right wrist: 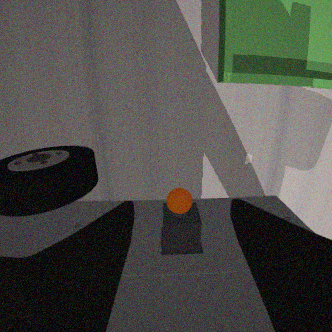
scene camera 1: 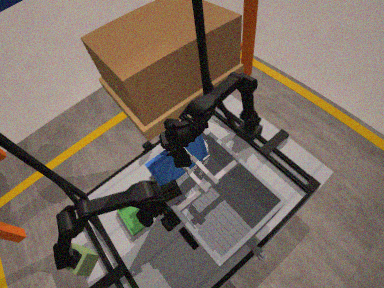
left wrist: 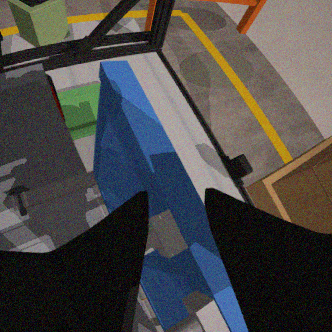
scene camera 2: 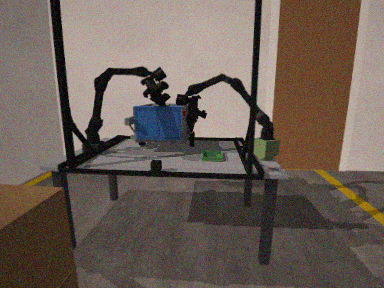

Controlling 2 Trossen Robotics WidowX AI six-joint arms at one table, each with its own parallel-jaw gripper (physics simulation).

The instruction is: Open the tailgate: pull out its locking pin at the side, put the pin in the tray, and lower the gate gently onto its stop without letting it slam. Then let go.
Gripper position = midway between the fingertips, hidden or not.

In view: the left gripper (left wrist: 176, 197), the right gripper (right wrist: 182, 207) and a blue tailgate (left wrist: 132, 152).
